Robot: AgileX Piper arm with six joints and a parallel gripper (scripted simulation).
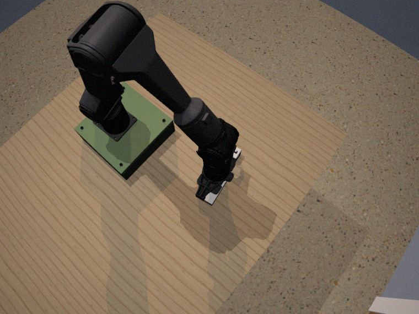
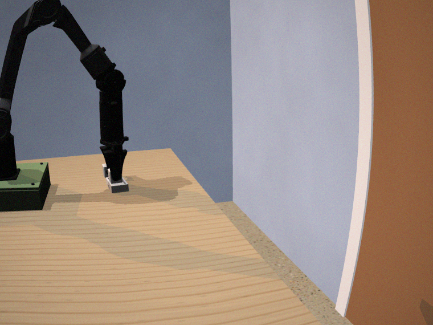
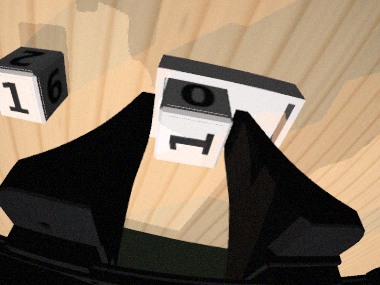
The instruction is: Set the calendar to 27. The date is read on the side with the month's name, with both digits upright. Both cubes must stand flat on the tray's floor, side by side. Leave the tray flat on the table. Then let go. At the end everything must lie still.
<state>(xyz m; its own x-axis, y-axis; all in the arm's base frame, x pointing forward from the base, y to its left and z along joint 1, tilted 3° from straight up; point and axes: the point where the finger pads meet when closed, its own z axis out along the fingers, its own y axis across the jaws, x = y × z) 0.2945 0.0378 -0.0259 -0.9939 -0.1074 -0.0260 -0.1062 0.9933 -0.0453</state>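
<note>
Right now my hand is 2 cm to the left of the white tray and 2 cm above it.
</note>
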